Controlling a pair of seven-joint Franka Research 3 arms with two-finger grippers.
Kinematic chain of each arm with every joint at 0, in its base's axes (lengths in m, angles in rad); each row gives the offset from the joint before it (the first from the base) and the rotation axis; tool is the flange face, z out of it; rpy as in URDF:
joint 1: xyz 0 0 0.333 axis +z
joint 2: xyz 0 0 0 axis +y
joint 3: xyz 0 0 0.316 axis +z
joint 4: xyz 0.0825 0 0 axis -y
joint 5: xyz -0.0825 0 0.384 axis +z
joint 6: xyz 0 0 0 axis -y
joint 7: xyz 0.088 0 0 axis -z
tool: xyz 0 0 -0.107 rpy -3.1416 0 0
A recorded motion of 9 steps. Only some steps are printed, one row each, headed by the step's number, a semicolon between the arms.
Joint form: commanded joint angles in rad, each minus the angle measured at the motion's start. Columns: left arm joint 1, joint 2, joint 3, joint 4, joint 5, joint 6, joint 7; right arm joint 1, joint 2, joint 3, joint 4, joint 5, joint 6, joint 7.
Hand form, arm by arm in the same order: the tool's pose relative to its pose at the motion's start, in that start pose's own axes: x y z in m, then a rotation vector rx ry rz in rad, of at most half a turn. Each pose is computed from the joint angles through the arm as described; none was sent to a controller.
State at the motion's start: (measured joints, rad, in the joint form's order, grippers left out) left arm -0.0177 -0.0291 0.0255 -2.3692 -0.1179 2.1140 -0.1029; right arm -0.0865 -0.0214 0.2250 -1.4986 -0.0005 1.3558 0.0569
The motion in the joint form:
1: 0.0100 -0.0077 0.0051 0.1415 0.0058 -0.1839 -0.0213; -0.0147 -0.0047 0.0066 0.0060 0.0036 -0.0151 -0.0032
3: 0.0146 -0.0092 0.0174 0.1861 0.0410 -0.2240 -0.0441; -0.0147 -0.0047 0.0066 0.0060 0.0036 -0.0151 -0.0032
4: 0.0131 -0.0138 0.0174 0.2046 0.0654 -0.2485 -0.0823; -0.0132 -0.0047 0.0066 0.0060 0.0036 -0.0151 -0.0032
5: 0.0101 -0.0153 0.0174 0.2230 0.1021 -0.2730 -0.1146; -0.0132 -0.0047 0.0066 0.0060 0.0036 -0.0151 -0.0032
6: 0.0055 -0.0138 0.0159 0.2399 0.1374 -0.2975 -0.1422; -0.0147 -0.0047 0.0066 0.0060 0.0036 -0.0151 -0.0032
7: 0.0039 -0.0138 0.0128 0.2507 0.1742 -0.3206 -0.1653; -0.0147 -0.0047 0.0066 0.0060 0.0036 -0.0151 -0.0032
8: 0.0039 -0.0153 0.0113 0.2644 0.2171 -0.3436 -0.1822; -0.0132 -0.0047 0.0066 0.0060 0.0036 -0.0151 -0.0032
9: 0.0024 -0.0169 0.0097 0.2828 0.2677 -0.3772 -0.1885; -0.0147 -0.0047 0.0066 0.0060 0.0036 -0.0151 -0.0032
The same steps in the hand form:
1: 0.0086 0.0018 -0.0540 -0.0024 -0.0349 -0.0179; -0.0035 0.0036 -0.0035 0.0030 -0.0048 0.0042
3: 0.0129 -0.0063 -0.0731 0.0238 -0.0245 -0.0406; -0.0035 0.0036 -0.0035 0.0030 -0.0048 0.0042
4: 0.0123 -0.0065 -0.0819 0.0472 -0.0223 -0.0681; -0.0035 0.0028 -0.0035 0.0029 -0.0048 0.0027
5: 0.0122 -0.0071 -0.0893 0.0834 -0.0206 -0.0862; -0.0035 0.0028 -0.0035 0.0029 -0.0048 0.0027
6: 0.0121 -0.0064 -0.0945 0.1205 -0.0223 -0.0986; -0.0035 0.0036 -0.0035 0.0030 -0.0048 0.0042
7: 0.0112 -0.0071 -0.0979 0.1597 -0.0258 -0.1088; -0.0035 0.0036 -0.0035 0.0030 -0.0048 0.0042
8: 0.0107 -0.0097 -0.1038 0.2031 -0.0234 -0.1156; -0.0035 0.0028 -0.0035 0.0029 -0.0048 0.0027
9: 0.0095 -0.0126 -0.1114 0.2559 -0.0252 -0.1115; -0.0035 0.0036 -0.0035 0.0030 -0.0048 0.0042

